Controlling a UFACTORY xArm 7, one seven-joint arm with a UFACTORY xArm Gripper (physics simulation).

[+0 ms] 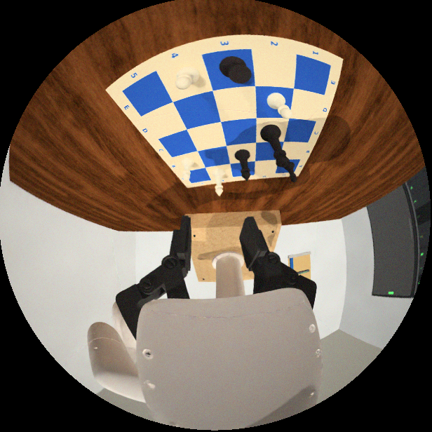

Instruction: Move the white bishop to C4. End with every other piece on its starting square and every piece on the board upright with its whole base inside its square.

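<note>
The blue-and-cream board (239,131) lies on the table, rows E to A running towards the gripper. A slim white piece (219,186) with a pointed tip, which looks like the white bishop, stands at A4. Square C4 (207,135) is bare cream. My gripper (216,226) is open and empty, its fingertips showing below the board's A edge, apart from the pieces. Another white piece (187,170) stands around B5. Other white pieces stand on E4 (187,78) and D2 (276,102). The finer shapes of the white pieces are hard to tell.
A squat black piece (235,69) stands on E3, a tall black piece (272,137) on C2 and a black piece (243,159) on B3. Another black piece near A1 overlaps the tall one. Brown table (65,165) surrounds the board. A light wooden block (205,272) shows behind the fingers.
</note>
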